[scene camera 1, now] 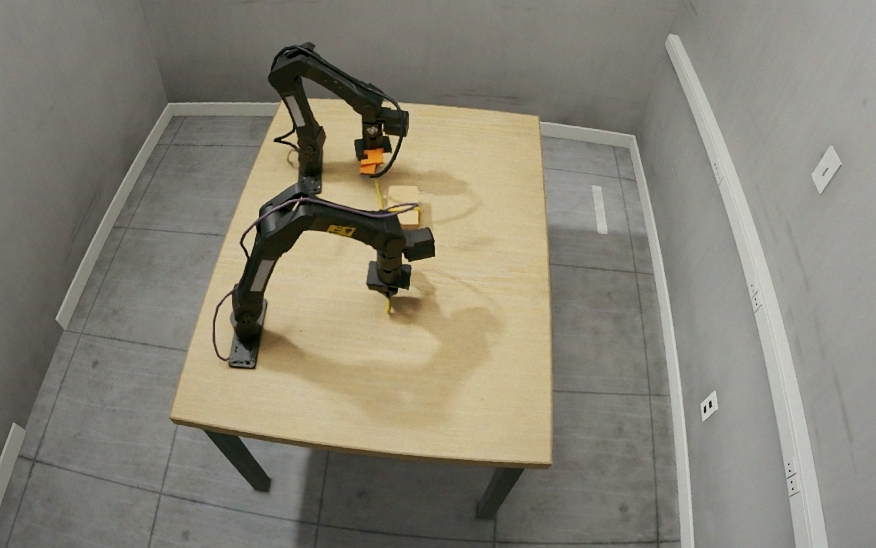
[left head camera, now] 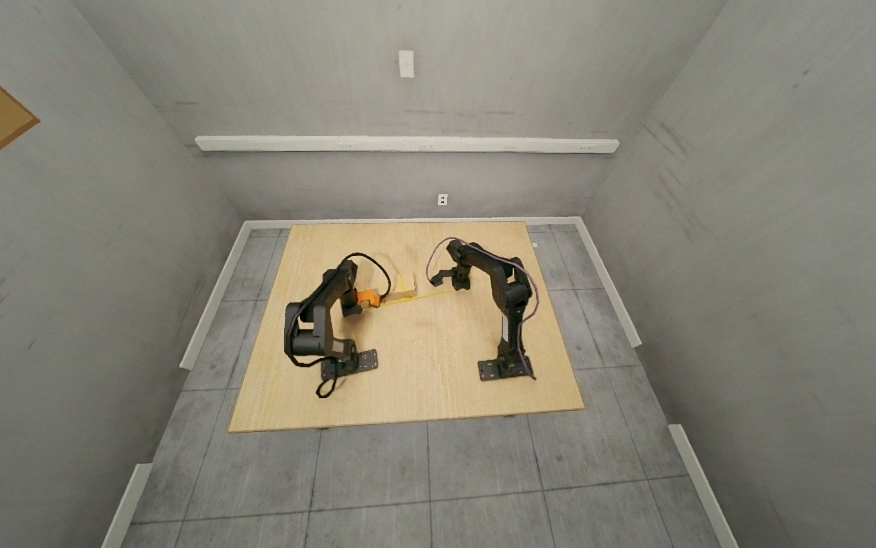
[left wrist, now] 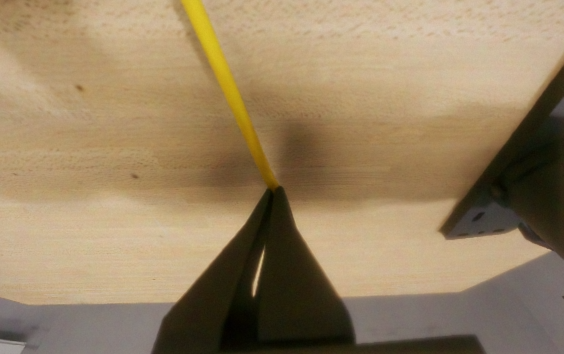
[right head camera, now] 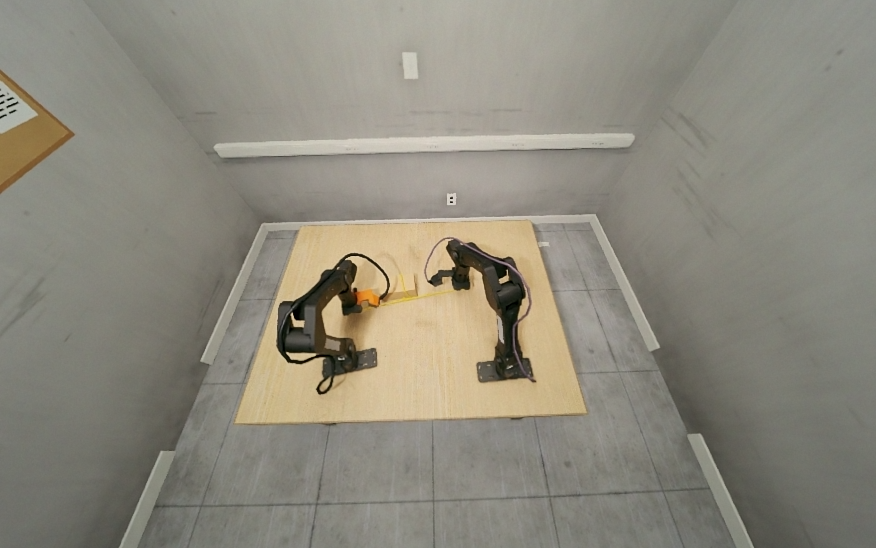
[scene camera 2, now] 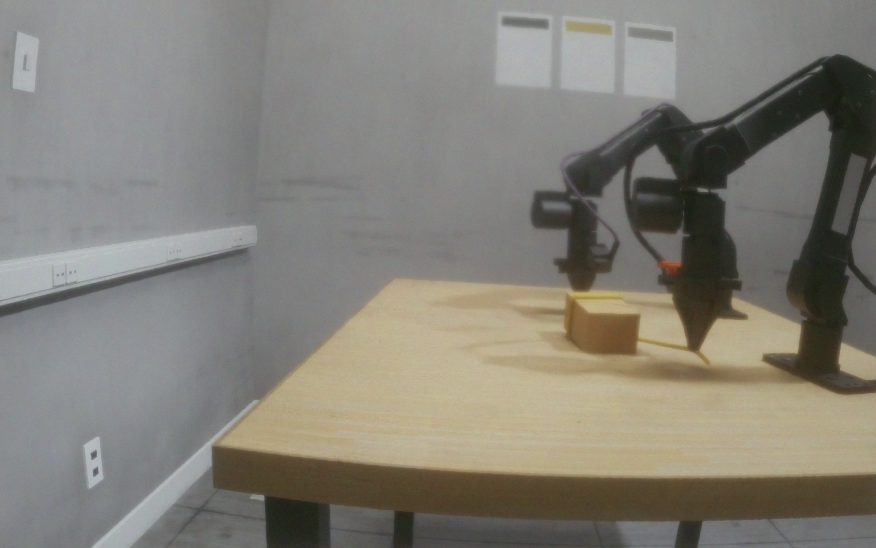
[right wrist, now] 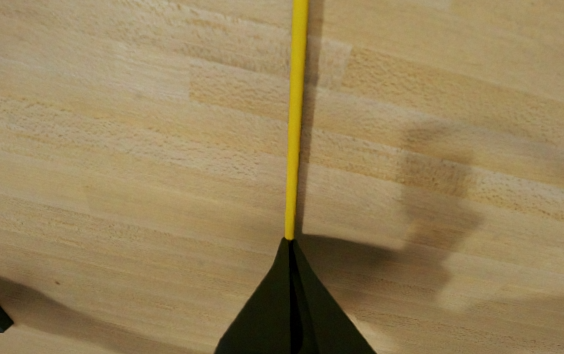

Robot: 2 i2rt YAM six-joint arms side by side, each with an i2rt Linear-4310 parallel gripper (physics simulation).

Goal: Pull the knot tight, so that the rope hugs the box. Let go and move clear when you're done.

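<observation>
The light wooden box [scene camera 1: 403,195] [scene camera 2: 605,330] lies on the table between the arms. The yellow rope [left head camera: 429,296] [scene camera 2: 660,343] loops over its top and down its side. The rope runs out nearly straight both ways along the box's near side in the left head camera. My left gripper [left wrist: 277,193] [scene camera 2: 695,348] is shut on one rope end, with a short tail past the tips. My right gripper [right wrist: 287,244] [scene camera 1: 388,295] is shut on the other end, low over the table. The knot is too small to make out.
The wooden table [left head camera: 413,394] [scene camera 2: 387,420] carries both arm bases. The left arm's black cable [left head camera: 387,274] arches near the box in the left head camera. A purple cable [left head camera: 427,258] hangs by the right arm's wrist.
</observation>
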